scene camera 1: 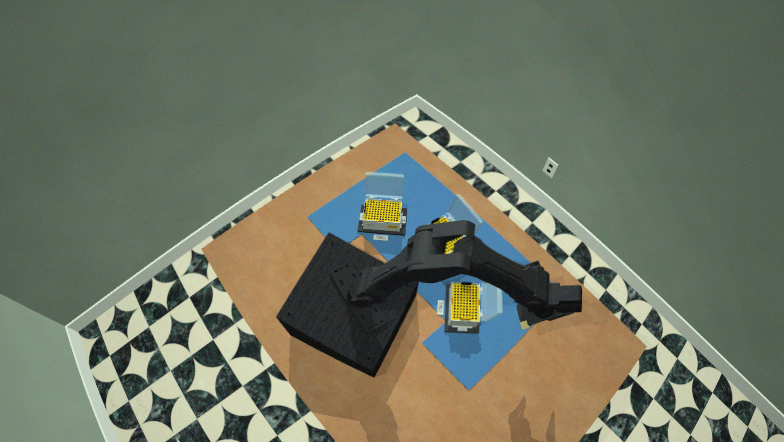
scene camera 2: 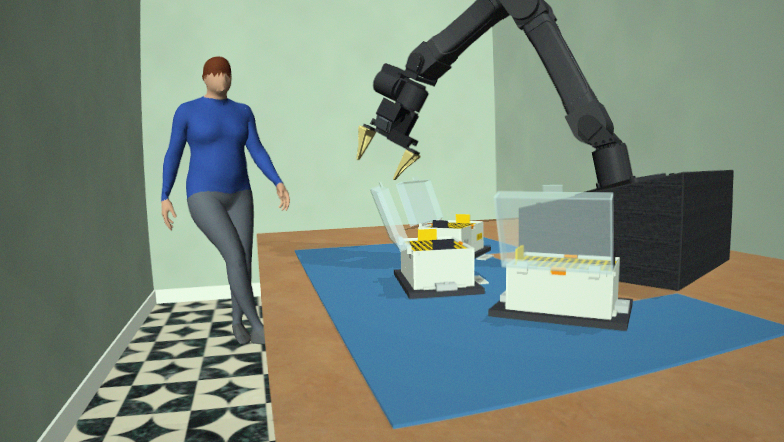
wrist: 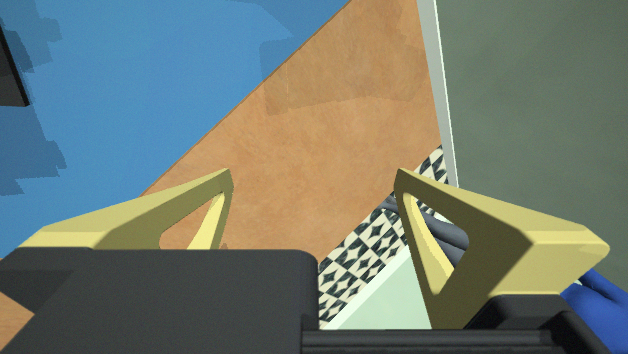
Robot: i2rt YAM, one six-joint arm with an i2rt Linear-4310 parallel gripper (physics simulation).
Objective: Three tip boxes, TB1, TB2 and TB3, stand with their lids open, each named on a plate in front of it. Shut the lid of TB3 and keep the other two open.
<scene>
same spot on blue mat: (scene camera 1: 425, 197) = (scene camera 2: 419, 324)
</scene>
